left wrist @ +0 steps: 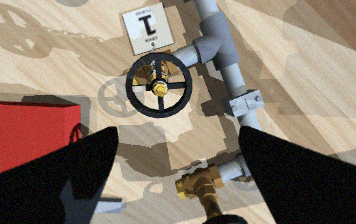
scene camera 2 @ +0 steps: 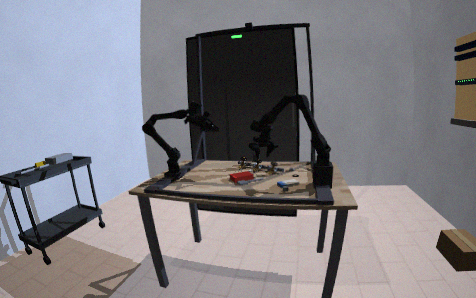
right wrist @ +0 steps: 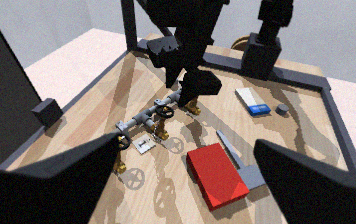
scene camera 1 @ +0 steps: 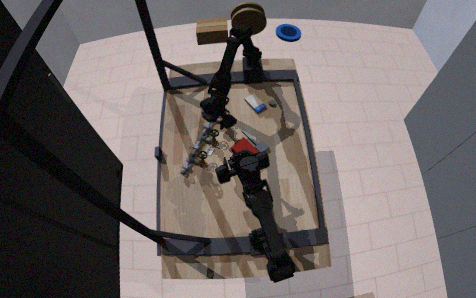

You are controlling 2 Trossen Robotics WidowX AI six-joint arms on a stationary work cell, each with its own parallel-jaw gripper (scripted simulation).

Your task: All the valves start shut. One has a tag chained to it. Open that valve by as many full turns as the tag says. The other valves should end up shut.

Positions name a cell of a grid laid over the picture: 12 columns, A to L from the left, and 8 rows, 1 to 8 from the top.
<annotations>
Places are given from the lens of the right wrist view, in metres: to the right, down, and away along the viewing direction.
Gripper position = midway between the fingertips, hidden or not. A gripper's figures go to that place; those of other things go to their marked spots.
my left gripper (right wrist: F4): -0.01, -0.03, 0.43
my right gripper (right wrist: G6): 0.01, 0.02, 0.11
red block (right wrist: H7): 0.08, 0.14, 0.36
grey tool (right wrist: I7): 0.16, 0.14, 0.40
The marked spots on the red block and the grey tool are 0.08 m apart.
</annotations>
